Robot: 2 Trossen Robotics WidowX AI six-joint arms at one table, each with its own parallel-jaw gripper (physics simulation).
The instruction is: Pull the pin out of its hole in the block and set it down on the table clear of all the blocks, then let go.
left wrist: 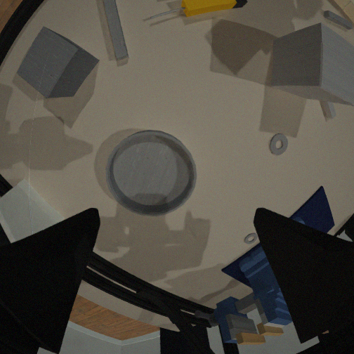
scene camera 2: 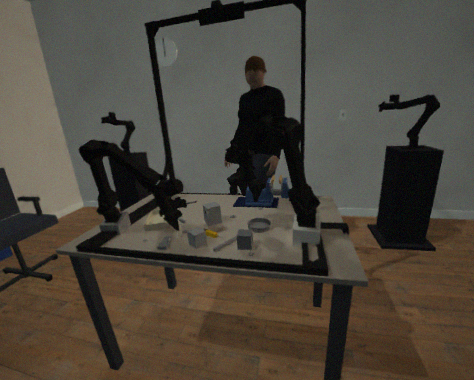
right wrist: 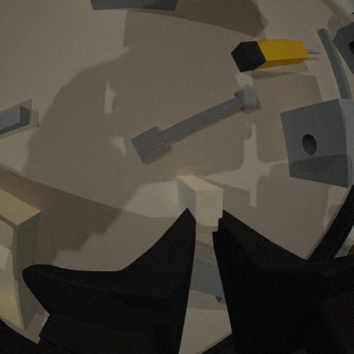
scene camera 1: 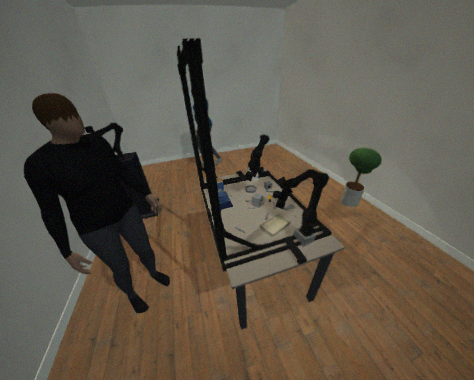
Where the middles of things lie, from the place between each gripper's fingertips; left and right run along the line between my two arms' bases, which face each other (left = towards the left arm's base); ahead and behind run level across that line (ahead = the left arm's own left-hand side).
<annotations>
Right now my right hand is 150 mm to the right of the yellow-handled tool (right wrist: 249, 55), 20 mm past it and 20 mm above it. The rest, counted from my right hand: dark grey block (left wrist: 47, 77): 320 mm to the left, 40 mm ahead; cream pin (right wrist: 204, 200): 10 mm below, 10 mm behind; round dish (left wrist: 149, 172): 340 mm to the left, 120 mm behind, 20 mm below.
My left hand is 4 cm to the right of the round dish and 13 cm above it. The rest, counted from my left hand: dark grey block 16 cm ahead, 2 cm to the left, 11 cm below; yellow-handled tool 10 cm ahead, 15 cm to the right, 13 cm below; cream pin 11 cm ahead, 30 cm to the right, 11 cm below.
</annotations>
